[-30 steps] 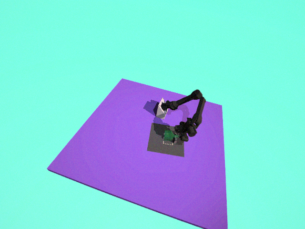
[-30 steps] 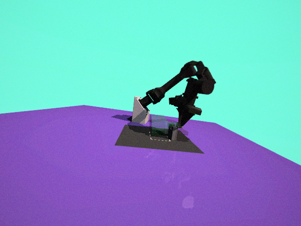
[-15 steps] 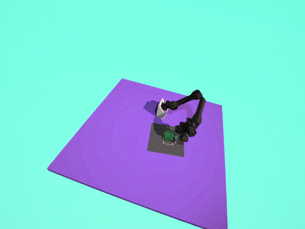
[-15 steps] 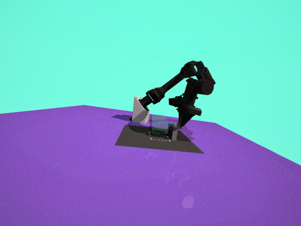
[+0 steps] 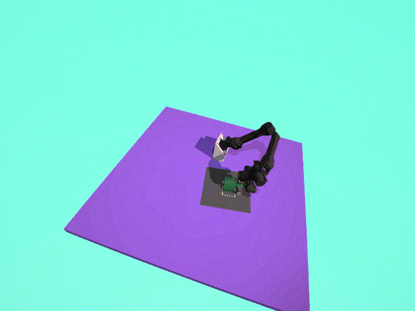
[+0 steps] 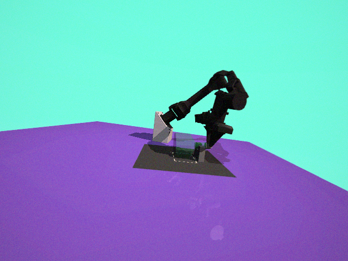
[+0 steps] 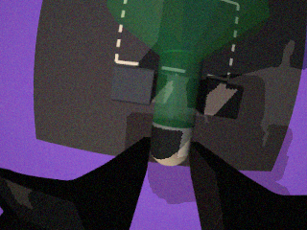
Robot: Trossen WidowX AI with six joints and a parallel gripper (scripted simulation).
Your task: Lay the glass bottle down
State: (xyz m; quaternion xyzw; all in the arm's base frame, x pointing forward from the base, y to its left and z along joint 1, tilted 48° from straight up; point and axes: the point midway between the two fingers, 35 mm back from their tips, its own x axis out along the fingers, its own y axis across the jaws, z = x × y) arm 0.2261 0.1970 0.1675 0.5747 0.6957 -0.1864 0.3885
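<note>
My gripper tip is now 2 cm short of the green glass bottle and 5 cm to the left of it. Also, from my gripper tip: dark grey mat (3 cm ahead, 11 cm to the right, 6 cm below).
</note>
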